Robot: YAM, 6 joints.
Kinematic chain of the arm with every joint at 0, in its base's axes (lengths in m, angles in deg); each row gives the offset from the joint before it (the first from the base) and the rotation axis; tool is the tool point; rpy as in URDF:
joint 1: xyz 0 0 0.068 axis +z
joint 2: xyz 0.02 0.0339 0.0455 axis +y
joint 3: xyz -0.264 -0.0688 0 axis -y
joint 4: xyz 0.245 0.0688 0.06 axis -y
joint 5: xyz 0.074 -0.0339 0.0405 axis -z
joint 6: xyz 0.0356 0 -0.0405 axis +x
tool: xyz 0 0 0 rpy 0 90 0
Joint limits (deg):
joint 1: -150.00..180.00
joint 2: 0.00..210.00
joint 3: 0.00..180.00
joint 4: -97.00..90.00
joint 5: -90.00..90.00
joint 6: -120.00..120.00
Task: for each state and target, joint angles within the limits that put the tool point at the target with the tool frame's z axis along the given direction. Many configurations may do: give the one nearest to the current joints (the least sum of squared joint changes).
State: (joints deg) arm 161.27 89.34 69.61 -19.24 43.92 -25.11
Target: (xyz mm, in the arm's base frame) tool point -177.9 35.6 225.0 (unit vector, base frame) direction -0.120 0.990 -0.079
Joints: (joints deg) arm 179.88 54.47 26.87 -5.30 81.64 -25.11
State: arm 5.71 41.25 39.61 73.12 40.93 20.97
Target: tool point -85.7 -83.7 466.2 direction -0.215 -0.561 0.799
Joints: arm 39.23 17.13 50.38 89.87 17.38 20.97
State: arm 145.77 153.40 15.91 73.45 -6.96 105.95
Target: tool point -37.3 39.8 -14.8 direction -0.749 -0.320 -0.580
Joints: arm 101.73 142.45 0.13 36.81 -52.99 105.95
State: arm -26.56 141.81 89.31 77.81 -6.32 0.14
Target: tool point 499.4 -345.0 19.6 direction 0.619 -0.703 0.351
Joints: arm -33.83 182.92 140.83 63.27 13.84 0.14
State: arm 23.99 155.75 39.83 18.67 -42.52 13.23
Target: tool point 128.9 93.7 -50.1 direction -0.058 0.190 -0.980
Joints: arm 33.58 133.05 18.48 27.88 -10.98 13.23
